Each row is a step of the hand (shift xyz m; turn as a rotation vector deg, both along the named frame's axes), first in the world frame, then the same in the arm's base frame.
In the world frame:
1: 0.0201 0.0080 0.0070 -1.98 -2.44 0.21
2: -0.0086 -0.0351 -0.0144 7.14 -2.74 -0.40
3: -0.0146 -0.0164 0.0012 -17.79 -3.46 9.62
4: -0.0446 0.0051 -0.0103 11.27 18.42 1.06
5: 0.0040 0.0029 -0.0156 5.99 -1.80 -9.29
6: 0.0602 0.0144 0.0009 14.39 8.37 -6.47
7: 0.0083 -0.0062 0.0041 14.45 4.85 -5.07
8: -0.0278 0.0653 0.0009 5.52 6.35 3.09
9: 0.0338 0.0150 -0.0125 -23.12 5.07 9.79
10: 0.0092 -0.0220 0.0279 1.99 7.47 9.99
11: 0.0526 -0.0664 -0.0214 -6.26 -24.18 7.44
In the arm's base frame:
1: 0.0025 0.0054 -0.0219 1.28 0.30 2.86
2: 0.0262 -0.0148 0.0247 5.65 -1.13 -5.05
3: 0.0080 0.0020 0.0204 -4.33 11.06 16.73
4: -0.0255 -0.0061 0.0378 -11.16 0.67 -18.51
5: -0.0019 -0.0158 -0.0039 3.66 -9.85 -3.89
6: 0.0146 -0.0040 -0.0600 -1.35 -7.45 -16.18
7: 0.0096 0.0031 -0.0048 1.90 -6.18 -14.70
8: -0.0706 0.0056 -0.0054 -2.91 2.80 -8.00
9: 0.0012 -0.0150 -0.0360 -14.31 11.99 17.53
10: 0.0257 0.0262 0.0001 -5.02 10.02 -5.83
11: 0.0813 -0.0283 -0.0148 19.16 7.15 16.16

